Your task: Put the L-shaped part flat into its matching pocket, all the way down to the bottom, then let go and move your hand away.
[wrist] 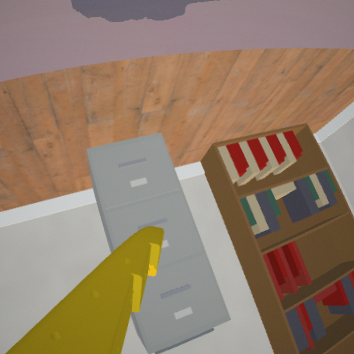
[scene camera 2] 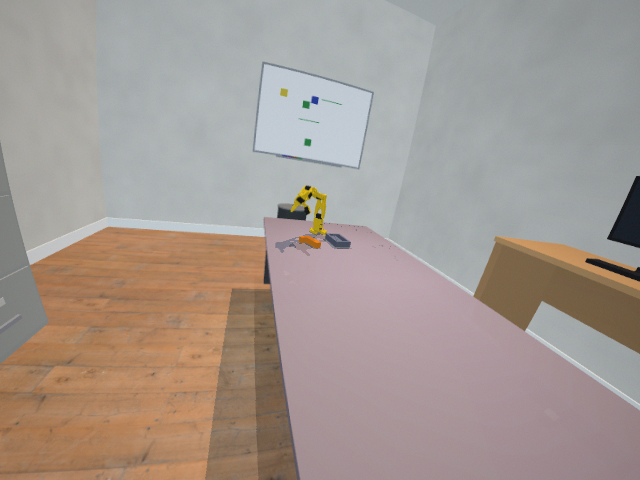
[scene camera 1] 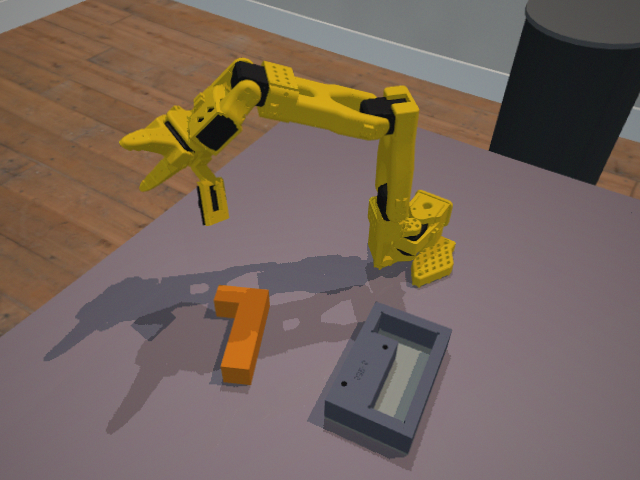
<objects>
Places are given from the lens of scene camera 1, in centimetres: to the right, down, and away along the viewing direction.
orange L-shaped part (scene camera 1: 249, 306): -8, 8, 66
grey pocket block (scene camera 1: 381, 391): 6, 16, 62
</objects>
